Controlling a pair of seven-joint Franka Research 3 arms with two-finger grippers.
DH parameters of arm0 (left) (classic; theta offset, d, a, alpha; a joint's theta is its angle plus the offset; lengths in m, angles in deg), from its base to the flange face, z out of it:
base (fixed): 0 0 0 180
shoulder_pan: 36 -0.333 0 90
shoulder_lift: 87.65 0 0 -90
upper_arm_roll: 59.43 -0.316 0.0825 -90
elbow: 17.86 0 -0.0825 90
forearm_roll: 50.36 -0.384 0 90
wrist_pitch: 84.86 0 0.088 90
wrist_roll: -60.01 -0.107 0 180
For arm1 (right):
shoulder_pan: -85.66 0.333 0 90
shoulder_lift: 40.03 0 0 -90
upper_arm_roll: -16.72 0.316 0.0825 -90
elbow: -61.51 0 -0.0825 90
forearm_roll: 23.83 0.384 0 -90
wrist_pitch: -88.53 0 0.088 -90
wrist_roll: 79.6 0.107 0 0
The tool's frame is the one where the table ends.
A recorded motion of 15 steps. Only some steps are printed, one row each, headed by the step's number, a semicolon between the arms.
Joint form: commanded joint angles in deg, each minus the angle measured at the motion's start. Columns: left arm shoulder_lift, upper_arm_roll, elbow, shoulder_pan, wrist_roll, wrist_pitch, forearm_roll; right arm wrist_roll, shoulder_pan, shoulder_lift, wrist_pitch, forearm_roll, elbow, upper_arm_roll.
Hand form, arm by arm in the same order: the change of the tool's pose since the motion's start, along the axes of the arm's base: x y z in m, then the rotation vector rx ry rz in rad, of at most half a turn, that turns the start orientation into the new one. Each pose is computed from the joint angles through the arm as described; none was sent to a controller.
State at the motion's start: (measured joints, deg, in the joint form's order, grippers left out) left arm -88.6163 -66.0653 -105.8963 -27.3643 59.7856 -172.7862 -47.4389; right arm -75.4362 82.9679 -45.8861 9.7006 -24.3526 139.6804 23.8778
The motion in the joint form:
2: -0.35 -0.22 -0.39 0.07 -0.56 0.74 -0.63; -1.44 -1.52 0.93 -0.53 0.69 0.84 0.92
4: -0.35 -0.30 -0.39 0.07 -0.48 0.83 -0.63; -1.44 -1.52 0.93 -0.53 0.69 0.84 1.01
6: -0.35 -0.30 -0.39 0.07 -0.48 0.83 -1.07; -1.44 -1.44 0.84 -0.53 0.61 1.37 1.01
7: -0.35 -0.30 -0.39 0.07 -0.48 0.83 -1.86; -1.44 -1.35 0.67 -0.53 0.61 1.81 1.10
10: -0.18 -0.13 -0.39 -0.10 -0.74 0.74 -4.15; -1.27 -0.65 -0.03 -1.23 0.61 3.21 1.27
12: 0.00 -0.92 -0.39 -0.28 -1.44 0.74 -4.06; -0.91 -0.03 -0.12 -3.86 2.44 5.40 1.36
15: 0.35 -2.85 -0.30 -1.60 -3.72 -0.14 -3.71; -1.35 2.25 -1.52 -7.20 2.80 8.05 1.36
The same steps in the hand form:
2: -0.0032 0.0029 -0.0011 0.0107 0.0128 -0.0072; -0.0037 -0.0045 0.0033 0.0142 -0.0101 0.0159
4: -0.0033 0.0037 -0.0012 0.0107 0.0145 -0.0045; -0.0037 -0.0036 0.0033 0.0144 -0.0101 0.0174
6: -0.0033 0.0046 -0.0013 0.0184 0.0143 -0.0041; -0.0032 -0.0030 -0.0018 0.0125 0.0006 0.0187
7: -0.0032 0.0061 -0.0013 0.0322 0.0139 -0.0033; -0.0024 -0.0013 -0.0069 0.0124 0.0112 0.0219
10: -0.0020 0.0104 -0.0028 0.0725 0.0140 -0.0056; 0.0018 0.0072 -0.0238 0.0124 0.0357 0.0341
12: -0.0009 0.0193 -0.0045 0.0711 0.0176 -0.0011; 0.0057 0.0185 -0.0386 0.0442 0.0322 0.0409
15: 0.0021 0.0495 -0.0057 0.0655 0.0079 0.0157; 0.0139 0.0426 -0.0695 0.0530 0.0460 0.0856

